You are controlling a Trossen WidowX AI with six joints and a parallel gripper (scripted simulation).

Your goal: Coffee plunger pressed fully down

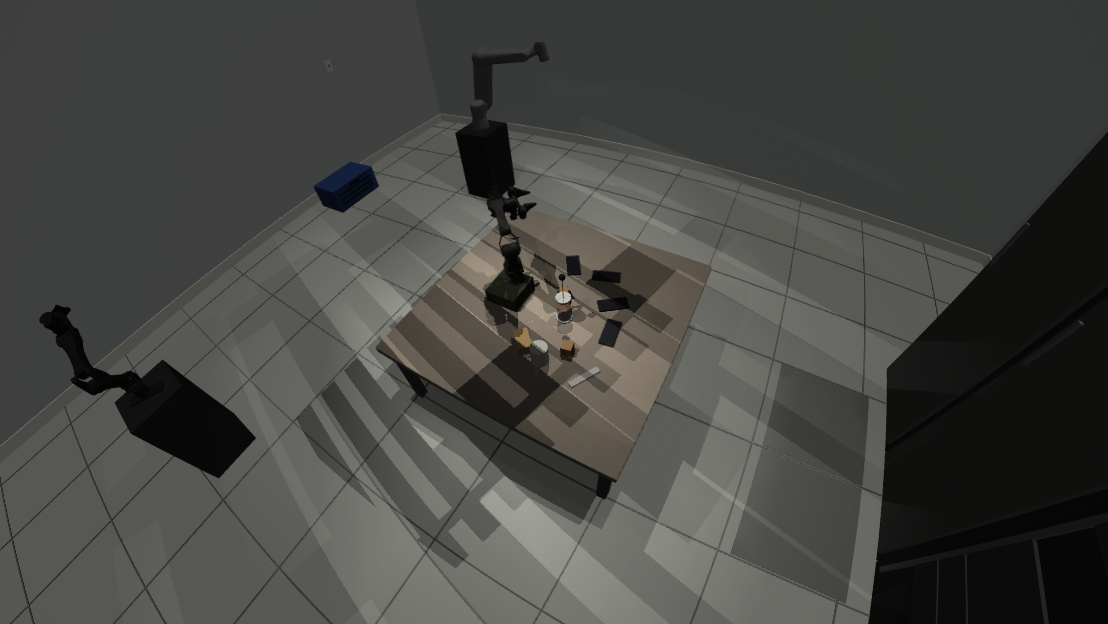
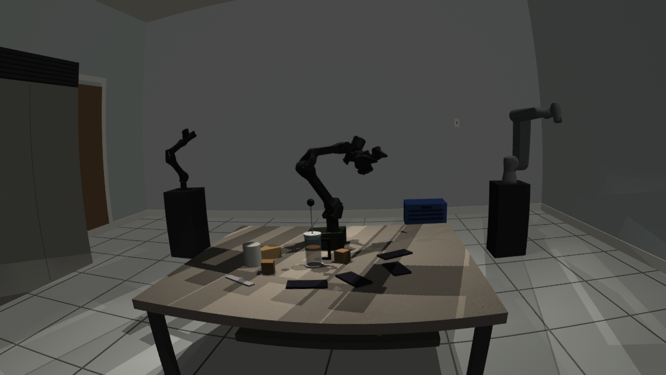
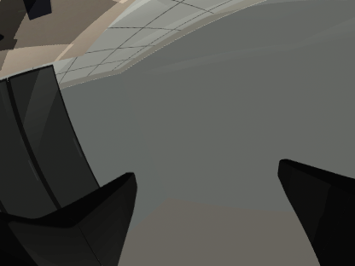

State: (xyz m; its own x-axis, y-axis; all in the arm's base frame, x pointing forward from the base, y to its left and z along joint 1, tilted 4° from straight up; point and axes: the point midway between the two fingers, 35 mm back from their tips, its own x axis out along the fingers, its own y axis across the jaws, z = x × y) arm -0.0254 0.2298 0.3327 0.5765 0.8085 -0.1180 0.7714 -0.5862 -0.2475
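Right now the glass coffee press is 310 mm ahead of my gripper tip, 290 mm below it and 270 mm to the right of it. Also, from my gripper tip: grey bar 560 mm ahead, 550 mm to the right, 420 mm below; white mug 560 mm to the right, 370 mm below, 340 mm ahead.
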